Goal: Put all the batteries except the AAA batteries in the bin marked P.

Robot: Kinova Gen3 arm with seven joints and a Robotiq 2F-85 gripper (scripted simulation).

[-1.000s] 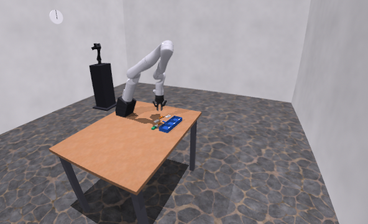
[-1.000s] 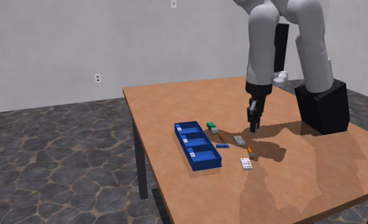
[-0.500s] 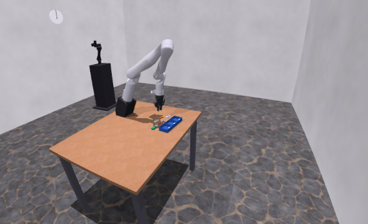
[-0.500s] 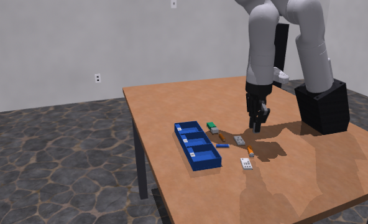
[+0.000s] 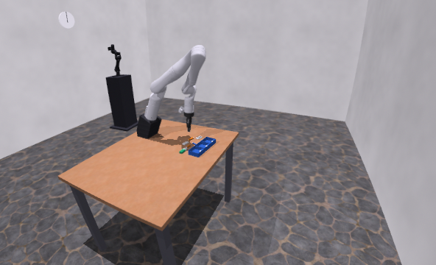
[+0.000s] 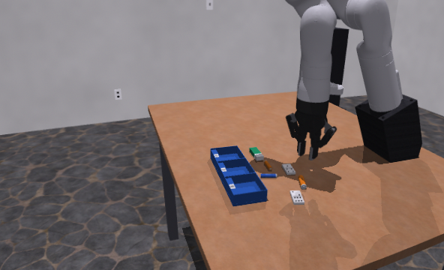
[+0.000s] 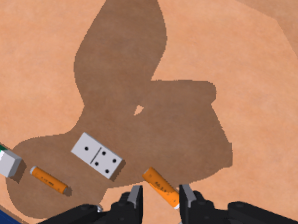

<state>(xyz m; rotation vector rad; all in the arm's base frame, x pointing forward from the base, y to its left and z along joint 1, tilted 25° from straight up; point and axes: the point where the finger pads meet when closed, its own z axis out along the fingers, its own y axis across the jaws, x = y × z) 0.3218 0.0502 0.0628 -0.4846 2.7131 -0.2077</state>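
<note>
Now: the large orange battery 1 cm ahead of my hand, 1 cm to the left of it and 9 cm below it. The rest, counted from my hand: small orange battery 4 cm ahead, 11 cm to the right, 9 cm below; blue three-compartment bin 15 cm ahead, 10 cm to the right, 8 cm below; blue battery 7 cm ahead, 6 cm to the right, 9 cm below.
</note>
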